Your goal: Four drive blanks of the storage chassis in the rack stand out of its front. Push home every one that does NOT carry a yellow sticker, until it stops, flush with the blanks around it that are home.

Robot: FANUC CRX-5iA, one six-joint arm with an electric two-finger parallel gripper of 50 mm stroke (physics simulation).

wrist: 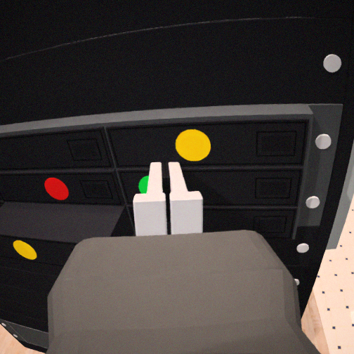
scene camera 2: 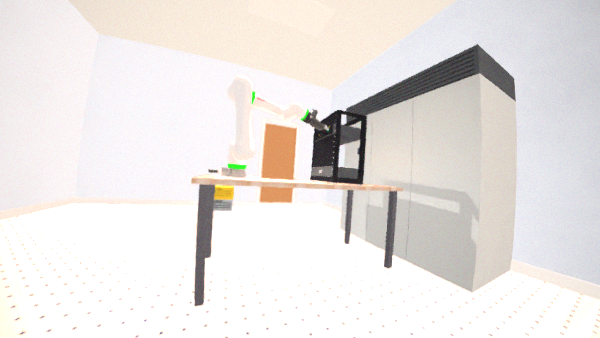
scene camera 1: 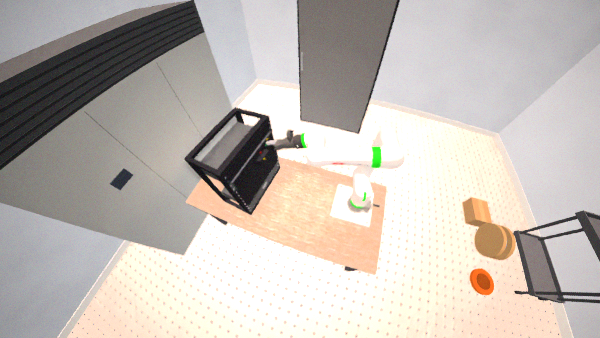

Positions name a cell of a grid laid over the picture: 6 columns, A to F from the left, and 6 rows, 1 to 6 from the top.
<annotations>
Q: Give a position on a black rack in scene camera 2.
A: D3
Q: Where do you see a black rack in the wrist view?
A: E2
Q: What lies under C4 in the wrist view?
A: My gripper.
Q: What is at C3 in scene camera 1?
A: A black rack.
</annotations>
